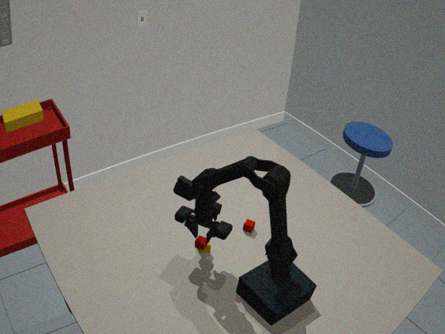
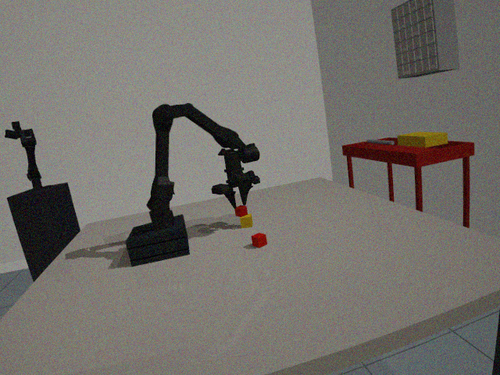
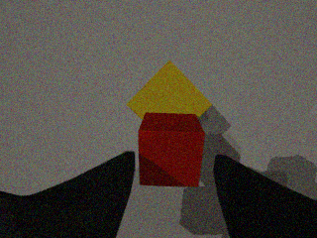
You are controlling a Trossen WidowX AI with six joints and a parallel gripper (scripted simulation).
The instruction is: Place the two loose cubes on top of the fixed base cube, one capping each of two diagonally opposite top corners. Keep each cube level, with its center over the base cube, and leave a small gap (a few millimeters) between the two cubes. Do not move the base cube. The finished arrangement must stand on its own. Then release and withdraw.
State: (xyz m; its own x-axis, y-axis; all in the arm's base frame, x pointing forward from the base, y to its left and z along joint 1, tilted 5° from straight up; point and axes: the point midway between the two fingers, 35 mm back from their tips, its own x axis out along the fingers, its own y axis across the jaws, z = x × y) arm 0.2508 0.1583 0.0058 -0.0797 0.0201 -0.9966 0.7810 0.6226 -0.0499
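Right now my gripper tip is 5 cm above the yellow cube, 2 cm to the left of it and 2 cm short of it. Round my gripper tip: red cube: 22 cm to the right, 6 cm below, 6 cm ahead.
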